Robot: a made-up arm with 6 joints.
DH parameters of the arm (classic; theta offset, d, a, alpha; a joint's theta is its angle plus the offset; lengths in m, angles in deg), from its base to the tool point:
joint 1: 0 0.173 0 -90
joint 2: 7.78 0 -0.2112 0
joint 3: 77.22 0 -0.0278 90
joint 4: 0 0.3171 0 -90
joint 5: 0 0 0.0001 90
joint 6: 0 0.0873 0 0
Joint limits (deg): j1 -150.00..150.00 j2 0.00..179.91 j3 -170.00..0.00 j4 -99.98..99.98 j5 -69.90..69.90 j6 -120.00..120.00
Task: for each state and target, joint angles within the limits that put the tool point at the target. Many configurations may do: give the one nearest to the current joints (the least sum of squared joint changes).
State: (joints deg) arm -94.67 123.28 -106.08 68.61 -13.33 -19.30
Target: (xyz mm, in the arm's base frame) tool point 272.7 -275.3 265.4
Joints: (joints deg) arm -45.97 82.27 -56.55 68.14 3.27 -19.30
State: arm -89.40 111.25 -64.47 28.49 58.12 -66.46
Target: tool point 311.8 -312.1 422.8
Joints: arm -49.86 99.58 -105.07 37.22 44.72 -66.46
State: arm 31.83 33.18 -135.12 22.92 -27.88 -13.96
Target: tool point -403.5 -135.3 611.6
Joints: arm 17.00 30.65 -147.68 21.11 -21.39 -13.96
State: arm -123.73 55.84 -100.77 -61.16 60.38 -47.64
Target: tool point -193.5 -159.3 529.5
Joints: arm -124.92 61.50 -85.44 -58.28 65.24 -47.64
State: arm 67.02 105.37 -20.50 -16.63 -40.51 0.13
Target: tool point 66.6 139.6 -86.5
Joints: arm 60.11 131.77 -24.88 -13.99 -34.19 0.13
